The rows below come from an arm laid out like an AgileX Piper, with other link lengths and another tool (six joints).
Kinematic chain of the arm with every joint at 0, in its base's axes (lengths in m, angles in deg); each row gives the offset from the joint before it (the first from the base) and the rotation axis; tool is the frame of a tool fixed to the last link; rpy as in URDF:
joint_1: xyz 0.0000 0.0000 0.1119 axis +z
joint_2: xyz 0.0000 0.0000 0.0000 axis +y
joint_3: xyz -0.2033 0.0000 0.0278 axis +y
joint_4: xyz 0.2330 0.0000 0.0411 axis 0.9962 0 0.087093
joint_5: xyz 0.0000 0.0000 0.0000 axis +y
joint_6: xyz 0.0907 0.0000 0.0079 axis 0.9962 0 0.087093
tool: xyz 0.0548 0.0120 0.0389 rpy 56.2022 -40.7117 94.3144
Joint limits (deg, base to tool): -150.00..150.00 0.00..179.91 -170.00..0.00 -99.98..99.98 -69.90..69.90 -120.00..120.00
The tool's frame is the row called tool.
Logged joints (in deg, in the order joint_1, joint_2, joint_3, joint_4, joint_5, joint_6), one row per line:
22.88, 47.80, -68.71, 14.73, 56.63, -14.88
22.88, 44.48, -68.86, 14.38, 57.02, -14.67
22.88, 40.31, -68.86, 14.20, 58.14, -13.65
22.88, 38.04, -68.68, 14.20, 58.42, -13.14
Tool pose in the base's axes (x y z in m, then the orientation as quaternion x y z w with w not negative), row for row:
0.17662, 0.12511, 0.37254, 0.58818, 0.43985, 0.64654, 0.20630
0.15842, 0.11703, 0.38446, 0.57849, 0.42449, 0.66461, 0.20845
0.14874, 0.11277, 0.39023, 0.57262, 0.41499, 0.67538, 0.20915
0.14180, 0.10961, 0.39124, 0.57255, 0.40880, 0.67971, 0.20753
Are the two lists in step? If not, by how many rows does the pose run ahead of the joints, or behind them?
The pose runs 1 row ahead of the joints: the pose in row i belongs to the joints in row i + 1.
